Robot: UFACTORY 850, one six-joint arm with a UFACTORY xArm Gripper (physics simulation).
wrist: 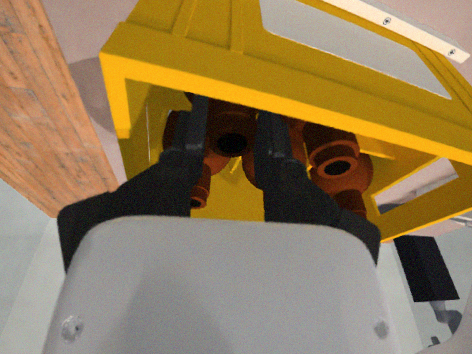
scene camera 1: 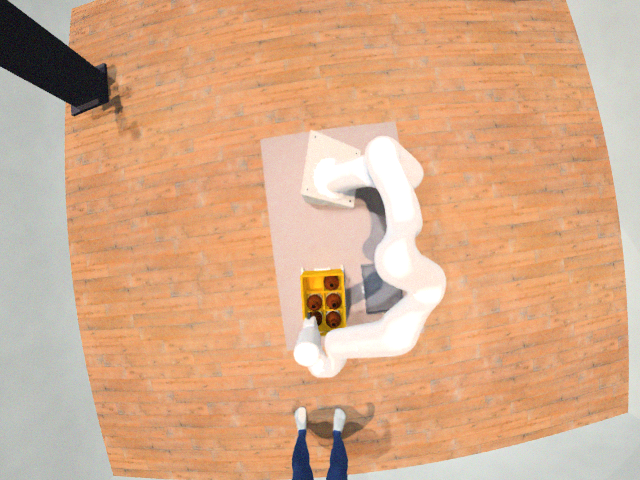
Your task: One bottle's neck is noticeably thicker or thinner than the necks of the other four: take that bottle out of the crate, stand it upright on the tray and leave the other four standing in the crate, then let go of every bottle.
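The yellow crate [scene camera 1: 303, 289] [wrist: 150, 60] holds brown bottles. In the scene view, bottles [scene camera 1: 331, 282] [scene camera 1: 314, 301] [scene camera 1: 333, 300] [scene camera 1: 333, 319] stand in their compartments. My gripper [scene camera 1: 311, 316] [wrist: 233, 112] reaches into the compartment at the lower left. It is shut on the neck of the bottle [scene camera 1: 316, 318] [wrist: 231, 127] there, which is upright in the crate. Its neck looks wider than the others in the wrist view, though it is also nearer. Another neck [wrist: 334, 152] is right of the fingers. The dark grey tray [scene camera 1: 378, 297] is partly under my arm.
The crate's upper-left compartment [scene camera 1: 314, 281] has no bottle. Crate walls stand close around the fingers. My arm curves over the tray's right side. A person's legs [scene camera 1: 301, 449] are below the crate in the scene view. A black column [scene camera 1: 51, 62] stands at the upper left.
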